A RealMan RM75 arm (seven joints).
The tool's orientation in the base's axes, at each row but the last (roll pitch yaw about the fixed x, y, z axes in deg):
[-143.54, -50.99, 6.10]
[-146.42, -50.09, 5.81]
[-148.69, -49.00, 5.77]
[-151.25, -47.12, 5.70]
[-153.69, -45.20, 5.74]
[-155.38, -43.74, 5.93]
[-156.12, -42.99, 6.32]
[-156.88, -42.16, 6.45]
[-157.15, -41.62, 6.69]
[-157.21, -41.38, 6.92]
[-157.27, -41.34, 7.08]
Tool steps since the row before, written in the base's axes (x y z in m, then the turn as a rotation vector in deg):
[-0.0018, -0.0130, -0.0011, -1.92, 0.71, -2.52]
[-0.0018, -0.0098, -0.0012, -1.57, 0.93, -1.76]
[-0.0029, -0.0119, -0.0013, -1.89, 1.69, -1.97]
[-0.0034, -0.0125, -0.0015, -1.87, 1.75, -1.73]
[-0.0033, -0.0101, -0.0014, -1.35, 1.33, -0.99]
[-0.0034, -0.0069, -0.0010, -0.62, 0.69, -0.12]
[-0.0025, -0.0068, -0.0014, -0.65, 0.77, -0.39]
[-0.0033, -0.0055, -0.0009, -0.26, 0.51, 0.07]
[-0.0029, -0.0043, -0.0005, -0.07, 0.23, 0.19]
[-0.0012, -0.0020, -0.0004, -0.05, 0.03, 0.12]
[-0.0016, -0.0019, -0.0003, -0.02, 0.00, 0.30]
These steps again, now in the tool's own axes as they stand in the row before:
[-0.0029, 0.0092, -0.0090, -3.11, -0.64, 0.67]
[-0.0027, 0.0072, -0.0064, -2.29, -0.90, 0.60]
[-0.0037, 0.0087, -0.0079, -2.61, -1.60, 0.97]
[-0.0042, 0.0095, -0.0079, -2.42, -1.72, 0.88]
[-0.0040, 0.0078, -0.0062, -1.56, -1.38, 0.50]
[-0.0036, 0.0050, -0.0046, -0.48, -0.80, 0.05]
[-0.0033, 0.0055, -0.0037, -0.68, -0.80, 0.25]
[-0.0035, 0.0039, -0.0038, -0.10, -0.57, 0.04]
[-0.0029, 0.0029, -0.0033, 0.09, -0.28, -0.07]
[-0.0013, 0.0014, -0.0013, 0.04, -0.08, -0.10]
[-0.0016, 0.0012, -0.0016, 0.18, -0.09, -0.22]

